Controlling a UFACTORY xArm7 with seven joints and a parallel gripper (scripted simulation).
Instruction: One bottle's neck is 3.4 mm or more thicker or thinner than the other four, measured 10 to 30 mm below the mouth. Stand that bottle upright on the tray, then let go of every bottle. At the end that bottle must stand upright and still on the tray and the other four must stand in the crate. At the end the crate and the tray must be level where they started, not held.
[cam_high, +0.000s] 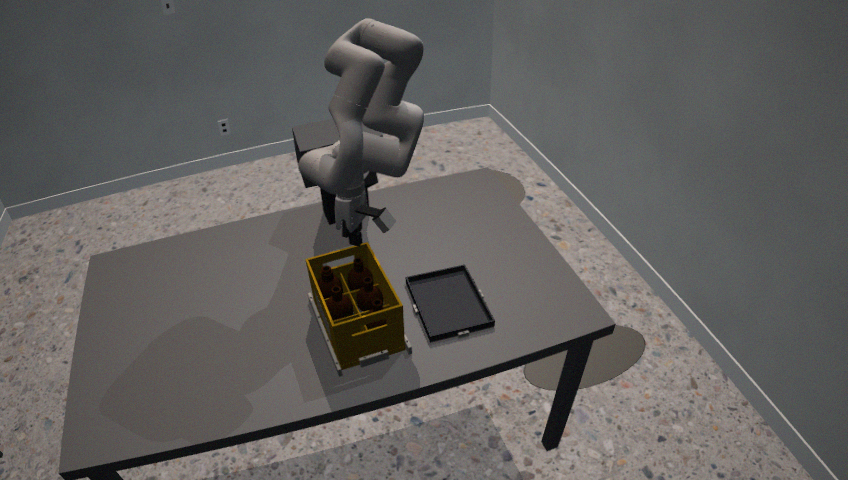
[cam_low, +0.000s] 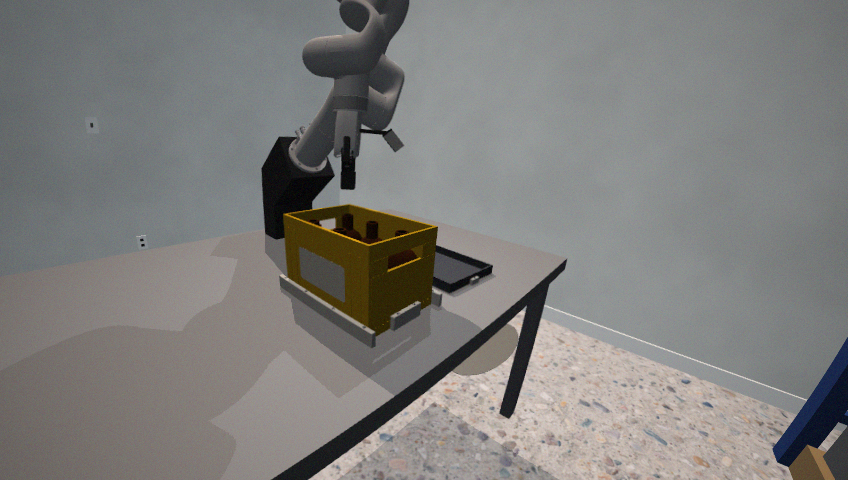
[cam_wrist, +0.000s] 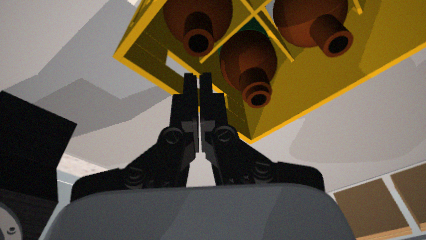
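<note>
Right now my hand is 16 cm above the yellow crate, 7 cm short of it and 6 cm to the left of it. Round my hand: black tray: 23 cm below, 20 cm to the left, 16 cm ahead.
</note>
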